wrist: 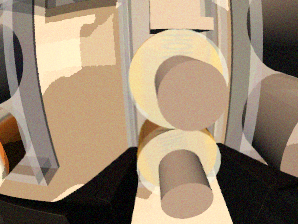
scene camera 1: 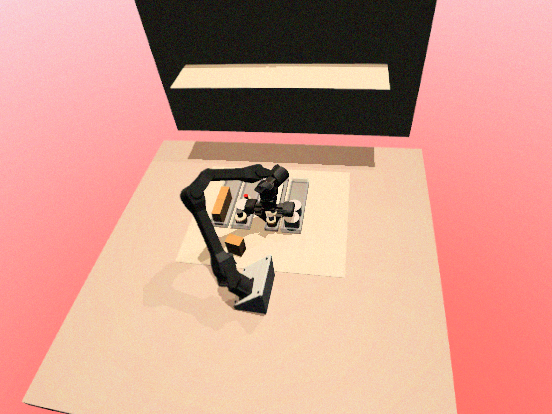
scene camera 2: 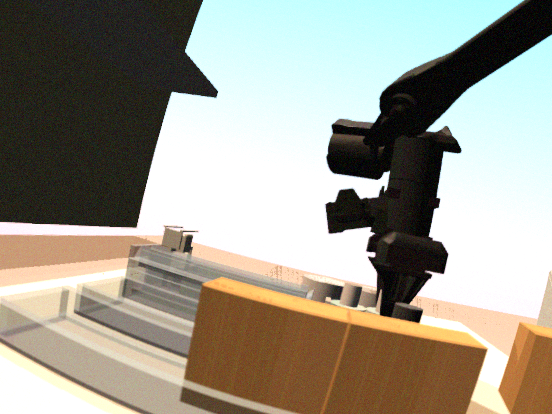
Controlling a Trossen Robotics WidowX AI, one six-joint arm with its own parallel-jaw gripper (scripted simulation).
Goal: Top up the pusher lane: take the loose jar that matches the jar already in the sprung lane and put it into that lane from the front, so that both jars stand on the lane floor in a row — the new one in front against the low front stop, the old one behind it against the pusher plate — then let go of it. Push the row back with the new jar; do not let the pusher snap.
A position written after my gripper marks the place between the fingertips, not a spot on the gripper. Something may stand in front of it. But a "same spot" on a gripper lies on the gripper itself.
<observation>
My gripper shows in the wrist view, in scene camera 1 (271, 221) and in scene camera 2. One and the same spot on my gripper: (wrist: 245, 183) is (scene camera 2: 381, 288).
</observation>
